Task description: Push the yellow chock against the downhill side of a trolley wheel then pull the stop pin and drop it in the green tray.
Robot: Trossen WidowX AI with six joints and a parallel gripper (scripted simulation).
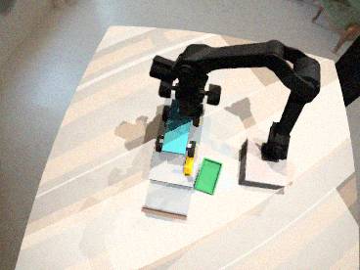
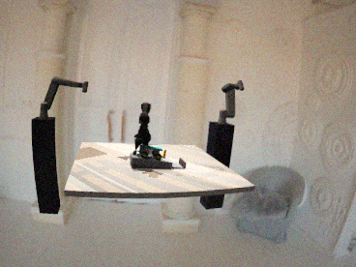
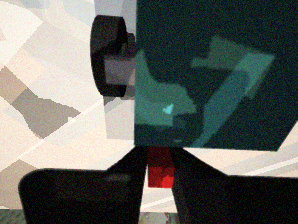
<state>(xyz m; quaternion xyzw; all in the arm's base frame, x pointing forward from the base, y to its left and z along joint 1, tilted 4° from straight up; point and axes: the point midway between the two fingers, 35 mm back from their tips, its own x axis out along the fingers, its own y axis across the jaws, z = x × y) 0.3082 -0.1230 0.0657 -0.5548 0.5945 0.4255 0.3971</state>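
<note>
My gripper tip is now 22 cm to the right of the yellow chock, 5 cm above it and 3 cm past it. Round my gripper tip: red-headed stop pin: right at my gripper tip; teal trolley: 11 cm to the left, 2 cm below, 2 cm ahead; green tray: 23 cm to the left, 14 cm below, 10 cm behind.
</note>
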